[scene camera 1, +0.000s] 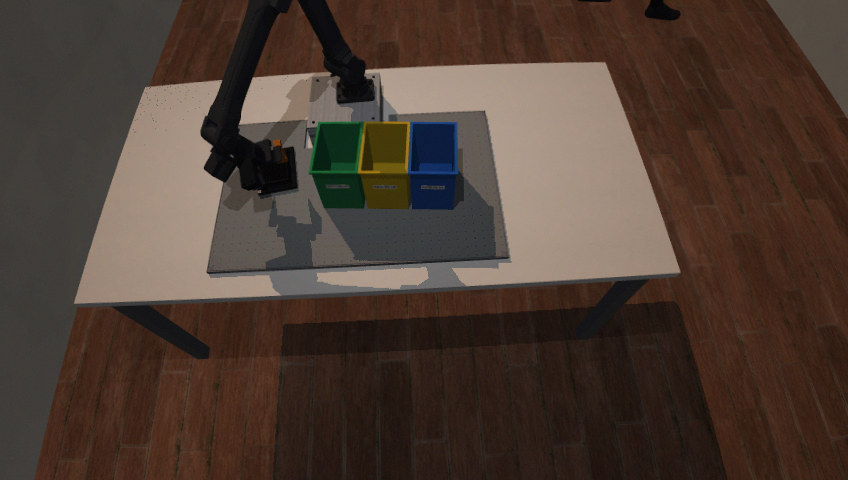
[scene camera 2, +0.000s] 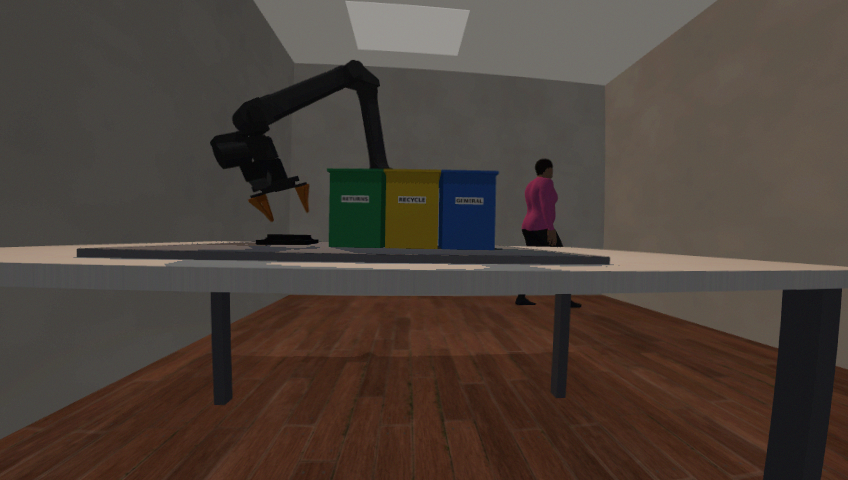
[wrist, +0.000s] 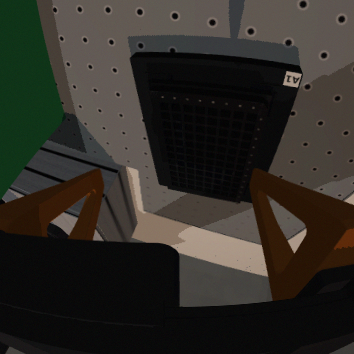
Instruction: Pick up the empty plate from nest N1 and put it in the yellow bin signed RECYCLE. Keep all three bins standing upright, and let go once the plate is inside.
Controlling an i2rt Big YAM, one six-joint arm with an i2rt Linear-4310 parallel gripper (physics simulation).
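Frame: origin at the arm's base, x up, y right, z ahead, level; centimetres.
Where they show: gripper, between the fingertips: [scene camera 1: 273, 164] [scene camera 2: 290, 216] [wrist: 176, 176]; arm's base, origin of its link: [scene camera 1: 355, 92].
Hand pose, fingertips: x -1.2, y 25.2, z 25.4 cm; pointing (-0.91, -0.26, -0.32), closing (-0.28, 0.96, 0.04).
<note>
Each offset is from my fingertips to the centre of the thing.
The plate @[dz -3.3, dx -5.7, dy +1.2 cm] [wrist: 207, 142] [scene camera 1: 276, 173] is black with a grid of wells. It lies in the black nest @[dz -3.3, dx -6.8, dy +1.2 cm] [wrist: 220, 75] [scene camera 2: 262, 242], which bears a small A1 tag and stands left of the bins. No N1 sign can be read. My gripper [scene camera 2: 290, 216] [wrist: 176, 176] is open and empty. Its orange fingers are tilted and stand wide apart, above the plate and clear of it. The yellow bin @[dz +5.9, dx +1.4, dy -33.9 cm] [scene camera 1: 386, 199] [scene camera 2: 412, 223], signed RECYCLE, stands upright between the other two. Its inside shows no plate in the first scene view.
The green RETURNS bin @[dz +4.3, dx +1.4, dy -20.9 cm] [scene camera 1: 342, 199] [scene camera 2: 357, 223] [wrist: 22, 85] stands upright between the nest and the yellow bin. The blue GENERAL bin @[dz +7.4, dx +1.4, dy -46.9 cm] [scene camera 1: 433, 199] [scene camera 2: 467, 226] stands upright at the right. The arm's metal base plate [scene camera 1: 326, 110] is behind the green bin. A person [scene camera 2: 540, 202] is beyond the table.
</note>
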